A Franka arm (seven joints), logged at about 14 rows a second.
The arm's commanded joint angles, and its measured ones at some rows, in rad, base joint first. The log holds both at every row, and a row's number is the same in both.
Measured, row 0:
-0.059, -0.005, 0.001, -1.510, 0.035, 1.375, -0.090
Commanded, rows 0 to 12:
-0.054, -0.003, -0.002, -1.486, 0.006, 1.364, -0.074
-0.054, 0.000, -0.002, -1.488, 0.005, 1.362, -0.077
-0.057, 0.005, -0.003, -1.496, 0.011, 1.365, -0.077
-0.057, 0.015, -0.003, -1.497, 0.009, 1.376, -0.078
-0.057, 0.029, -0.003, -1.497, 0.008, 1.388, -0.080
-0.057, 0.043, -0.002, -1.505, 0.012, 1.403, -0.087
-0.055, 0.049, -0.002, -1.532, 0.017, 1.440, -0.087
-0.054, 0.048, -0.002, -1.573, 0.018, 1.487, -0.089
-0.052, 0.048, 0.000, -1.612, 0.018, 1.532, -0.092
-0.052, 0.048, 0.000, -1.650, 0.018, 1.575, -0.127
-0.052, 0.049, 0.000, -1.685, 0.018, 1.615, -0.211
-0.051, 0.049, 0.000, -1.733, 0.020, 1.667, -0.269
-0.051, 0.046, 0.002, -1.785, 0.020, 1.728, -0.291
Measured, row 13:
-0.058, 0.073, 0.005, -1.688, 0.018, 1.641, -0.221
